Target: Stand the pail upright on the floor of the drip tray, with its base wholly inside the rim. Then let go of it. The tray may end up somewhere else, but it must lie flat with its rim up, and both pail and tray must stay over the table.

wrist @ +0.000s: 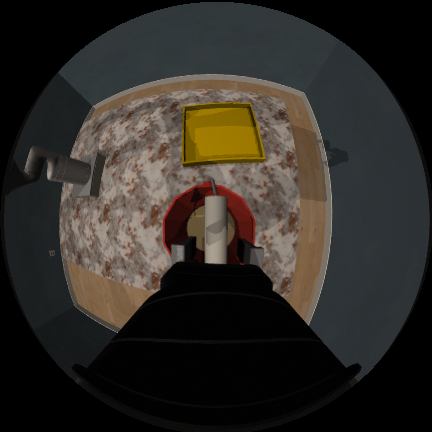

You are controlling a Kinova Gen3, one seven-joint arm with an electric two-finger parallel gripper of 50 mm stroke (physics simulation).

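Seen in the pictures: gripper, fingertip midpoint: (pixel 216 245); arm's base at its link origin: (pixel 84 174).
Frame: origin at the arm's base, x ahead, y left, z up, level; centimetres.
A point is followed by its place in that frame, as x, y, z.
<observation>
The red pail (pixel 172 222) {44.0, -15.8, 6.6} stands upright on the table, below the middle of the wrist view, with its tan inner floor showing. Its pale, thick handle grip (pixel 216 215) {53.4, -14.2, 19.5} stands over the opening and runs toward the gripper, with a thin metal wire at its far end. My gripper (pixel 216 245) {53.6, -17.9, 20.4} is open, one finger on each side of the handle grip, with gaps between them. The near end of the grip is hidden by the gripper body. The yellow drip tray (pixel 222 140) {53.9, 11.4, -5.3} lies flat, rim up, beyond the pail and apart from it.
The speckled stone-look table top (pixel 130 200) {24.2, -9.9, -5.7} lies under the pail and tray. The arm's grey base (pixel 90 177) {5.2, -1.9, 0.0} stands at the left table edge. Wooden floor (pixel 312 220) shows beyond the right edge and the near left edge.
</observation>
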